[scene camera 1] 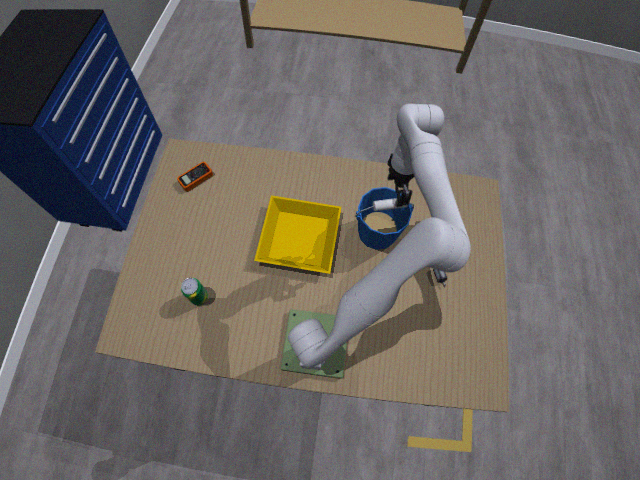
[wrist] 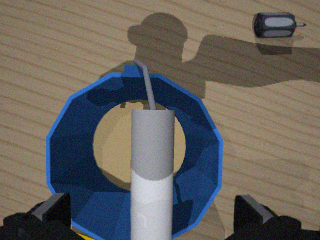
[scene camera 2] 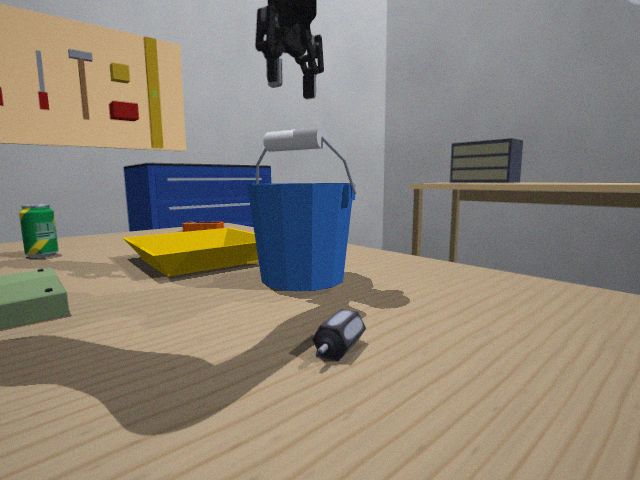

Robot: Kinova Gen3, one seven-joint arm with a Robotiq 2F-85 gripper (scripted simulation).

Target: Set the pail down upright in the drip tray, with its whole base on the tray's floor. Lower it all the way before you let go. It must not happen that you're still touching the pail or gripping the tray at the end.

Path:
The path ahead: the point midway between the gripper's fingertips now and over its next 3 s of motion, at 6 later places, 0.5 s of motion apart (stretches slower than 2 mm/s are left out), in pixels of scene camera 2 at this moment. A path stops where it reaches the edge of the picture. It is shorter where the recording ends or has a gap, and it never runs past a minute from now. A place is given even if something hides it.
My gripper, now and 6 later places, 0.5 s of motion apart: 293,92; 294,98; 295,115; 295,134; 294,143; 294,150; 294,149

